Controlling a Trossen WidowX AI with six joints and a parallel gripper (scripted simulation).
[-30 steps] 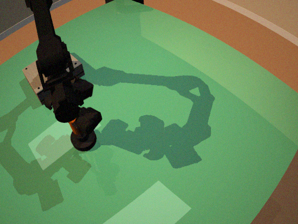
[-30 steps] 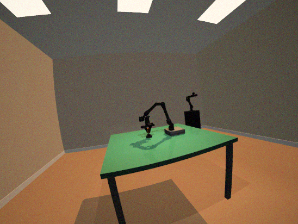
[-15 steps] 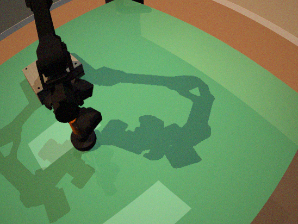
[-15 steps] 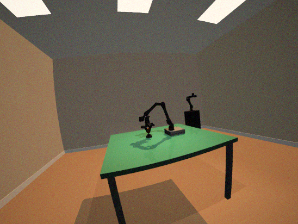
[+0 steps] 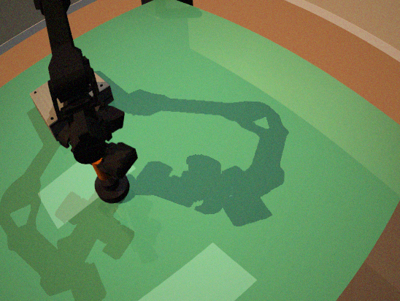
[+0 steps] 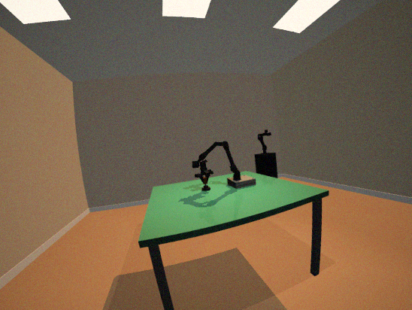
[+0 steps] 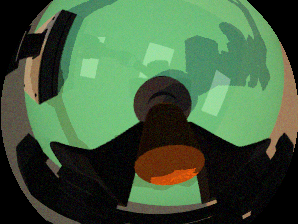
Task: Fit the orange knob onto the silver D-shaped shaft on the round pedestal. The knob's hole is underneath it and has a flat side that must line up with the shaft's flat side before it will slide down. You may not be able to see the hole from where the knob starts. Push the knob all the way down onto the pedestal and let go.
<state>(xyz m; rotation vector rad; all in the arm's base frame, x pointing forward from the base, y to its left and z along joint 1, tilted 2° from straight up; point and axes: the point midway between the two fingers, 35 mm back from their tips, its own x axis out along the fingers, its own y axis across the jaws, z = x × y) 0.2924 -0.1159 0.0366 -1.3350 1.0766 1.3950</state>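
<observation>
Right now the orange knob is 3 cm above my gripper tip. Also, from my gripper tip: pedestal 4 cm below.
</observation>
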